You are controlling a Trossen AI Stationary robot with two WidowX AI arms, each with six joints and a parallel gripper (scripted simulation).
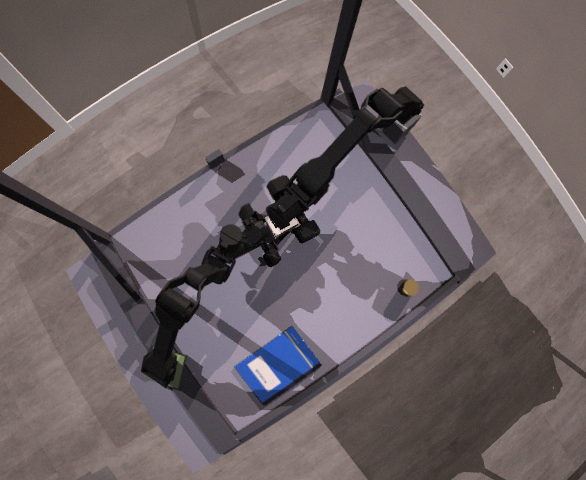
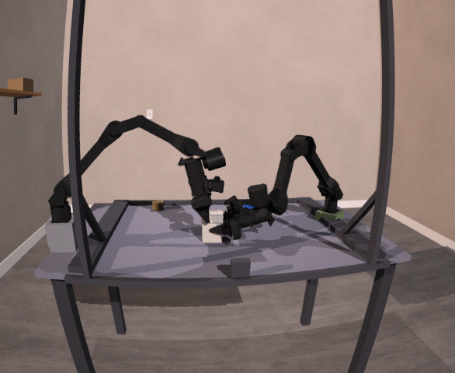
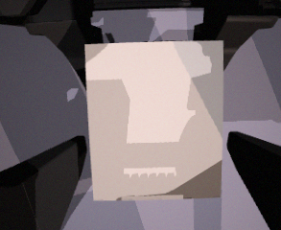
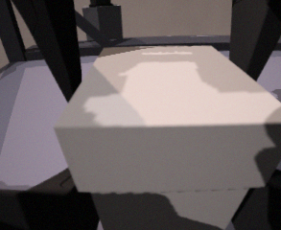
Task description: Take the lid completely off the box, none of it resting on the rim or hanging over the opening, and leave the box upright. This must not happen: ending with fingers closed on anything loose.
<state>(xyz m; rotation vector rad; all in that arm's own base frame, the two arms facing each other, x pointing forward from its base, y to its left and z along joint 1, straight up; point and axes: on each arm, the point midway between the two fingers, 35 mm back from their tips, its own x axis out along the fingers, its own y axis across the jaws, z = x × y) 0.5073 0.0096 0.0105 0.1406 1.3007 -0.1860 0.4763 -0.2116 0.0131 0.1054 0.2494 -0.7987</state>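
Now: right hand 1 cm short of the white box and 2 cm to the right of it.
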